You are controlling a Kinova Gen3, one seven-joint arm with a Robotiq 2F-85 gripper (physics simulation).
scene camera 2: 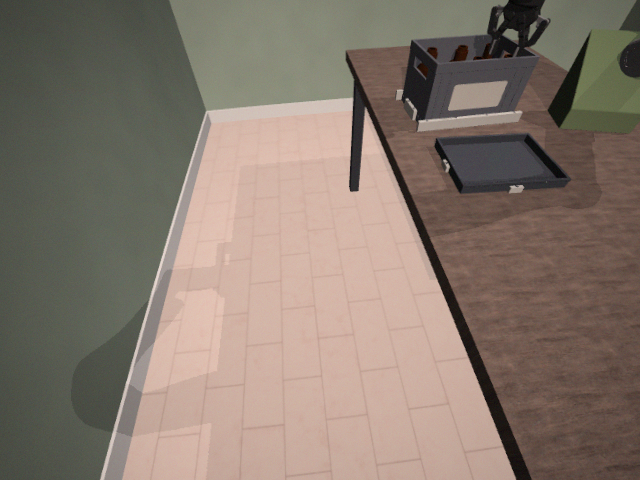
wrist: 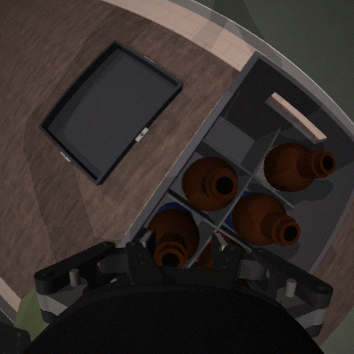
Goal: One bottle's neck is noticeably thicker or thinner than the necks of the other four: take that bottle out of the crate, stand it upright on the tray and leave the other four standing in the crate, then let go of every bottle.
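Places are measured from the arm's base along level axes (x ahead, y left, z up), in metres.
Pixels of known places: gripper, fingertip midpoint: [wrist: 182,241]; arm's base at its link origin: [scene camera 2: 638,58].
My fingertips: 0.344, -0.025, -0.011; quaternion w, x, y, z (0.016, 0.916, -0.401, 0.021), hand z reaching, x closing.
Ahead of a thing's pixels: the offset from my fingertips to its top centre, as dx, dy, dz. "spot": to the spot under its first point. Level surfaces: height alone.
The grey crate {+0.073, -0.033, +0.017} [scene camera 2: 473,73] [wrist: 250,90] holds brown bottles, all upright. In the wrist view, one bottle {+0.065, +0.011, +0.005} [wrist: 205,182] is near the crate's middle, one with a blue label {+0.081, -0.078, +0.005} [wrist: 257,217] beside it, one {+0.170, -0.062, +0.005} [wrist: 287,165] toward the handled end wall, and another with a blue label {spot: -0.005, +0.005, -0.033} [wrist: 175,230] near the left fingertip. A fifth bottle {-0.002, -0.091, +0.005} [wrist: 206,256] with red on it is mostly hidden by the gripper. Which neck differs is unclear. My gripper [scene camera 2: 505,50] [wrist: 182,241] is partly open and holds nothing, fingertips at neck height among the bottles. The dark tray {spot: +0.037, +0.239, -0.153} [scene camera 2: 496,160] [wrist: 110,110] is empty.
The tray lies on the brown table {dz -0.159} [scene camera 2: 542,268] [wrist: 45,65], beside the crate's long side. White strips {spot: +0.056, +0.070, -0.141} [scene camera 2: 470,121] edge the crate's base. A green block [scene camera 2: 599,93] [wrist: 30,312] stands to the right in the scene view. The crate's walls and dividers surround the bottles.
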